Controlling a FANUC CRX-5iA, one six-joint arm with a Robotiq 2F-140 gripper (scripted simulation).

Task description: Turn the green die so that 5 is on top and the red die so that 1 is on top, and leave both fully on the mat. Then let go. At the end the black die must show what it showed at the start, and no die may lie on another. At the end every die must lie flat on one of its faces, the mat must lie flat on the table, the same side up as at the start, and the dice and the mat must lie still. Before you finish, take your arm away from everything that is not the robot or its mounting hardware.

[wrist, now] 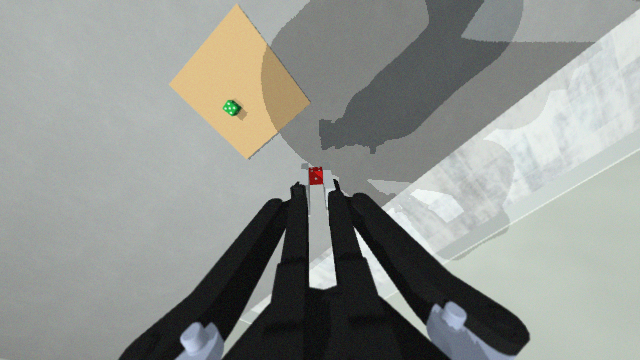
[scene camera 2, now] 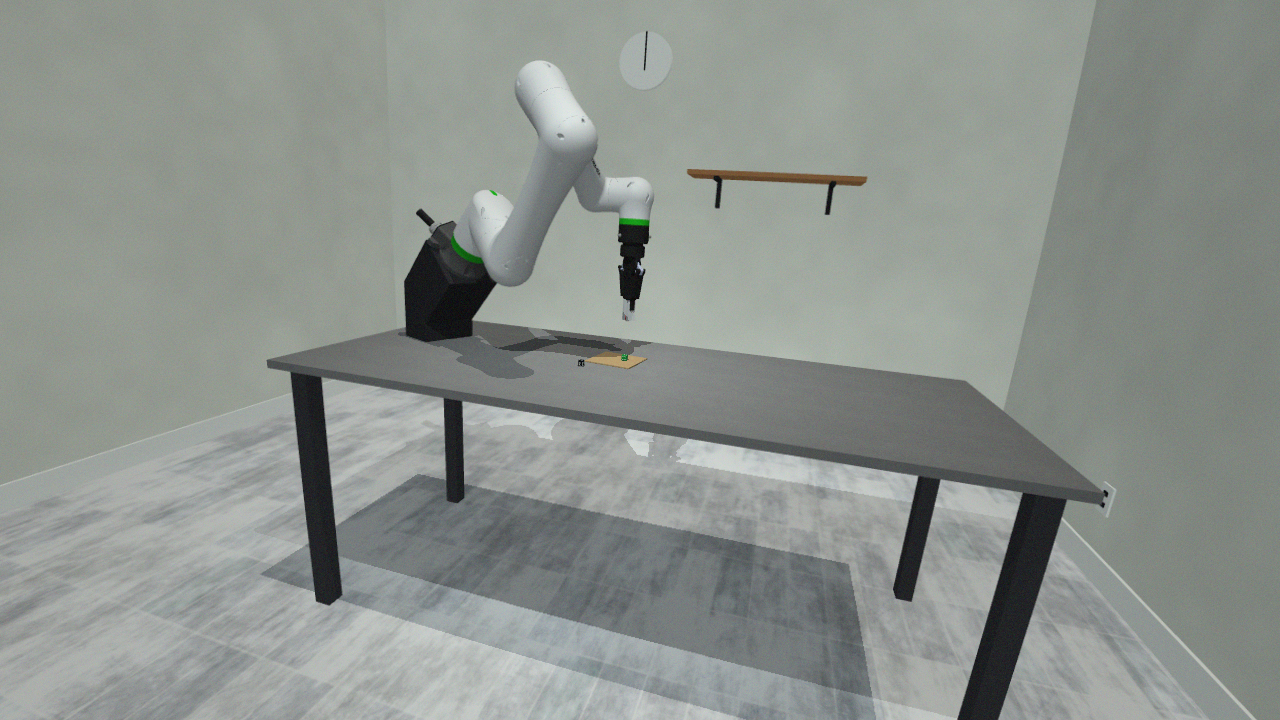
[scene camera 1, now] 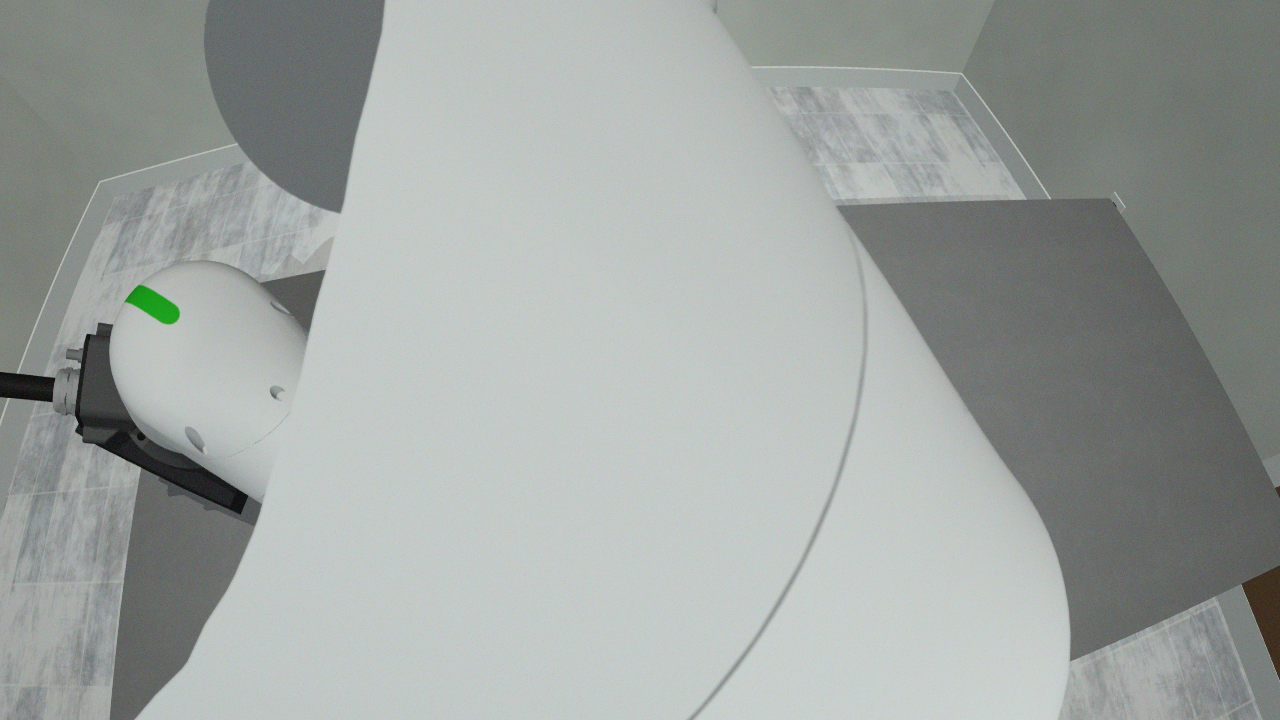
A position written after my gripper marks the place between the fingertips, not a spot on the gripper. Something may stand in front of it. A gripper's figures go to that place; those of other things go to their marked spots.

Labels:
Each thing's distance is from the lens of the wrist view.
my gripper (wrist: 315,173): 21 cm
tan mat (wrist: 235,63): 31 cm

